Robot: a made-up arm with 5 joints.
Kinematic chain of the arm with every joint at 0, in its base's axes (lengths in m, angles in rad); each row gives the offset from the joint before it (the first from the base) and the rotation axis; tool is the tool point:
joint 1: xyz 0 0 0.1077 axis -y
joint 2: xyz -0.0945 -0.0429 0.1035 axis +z
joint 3: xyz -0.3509 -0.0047 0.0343 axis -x
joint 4: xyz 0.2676 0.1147 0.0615 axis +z
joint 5: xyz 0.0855 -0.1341 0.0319 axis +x
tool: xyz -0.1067 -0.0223 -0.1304
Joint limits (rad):
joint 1: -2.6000..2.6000
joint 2: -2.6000..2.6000
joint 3: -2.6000..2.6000
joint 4: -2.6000..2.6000
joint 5: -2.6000..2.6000
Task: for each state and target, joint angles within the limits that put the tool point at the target. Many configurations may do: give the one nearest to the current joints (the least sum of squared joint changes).
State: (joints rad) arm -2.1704 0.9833 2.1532 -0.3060 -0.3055
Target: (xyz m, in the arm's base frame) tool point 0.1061 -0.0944 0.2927
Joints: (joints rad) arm -1.0664 0.8712 2.1738 0.3768 0.0901
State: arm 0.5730 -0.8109 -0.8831 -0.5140 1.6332
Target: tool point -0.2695 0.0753 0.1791
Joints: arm 0.8534 -0.8133 -0.6276 -0.5353 1.4275
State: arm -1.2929 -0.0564 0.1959 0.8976 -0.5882
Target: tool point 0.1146 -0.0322 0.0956
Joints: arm -1.5376 -0.0832 0.2914 1.2585 -0.4329
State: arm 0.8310 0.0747 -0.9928 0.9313 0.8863
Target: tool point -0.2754 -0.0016 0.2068
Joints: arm 0.5719 -0.1578 -0.8101 0.8150 1.3392
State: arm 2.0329 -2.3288 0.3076 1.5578 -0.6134
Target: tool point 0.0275 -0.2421 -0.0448
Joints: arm 2.3049 -2.4784 0.4507 1.8064 -0.7194
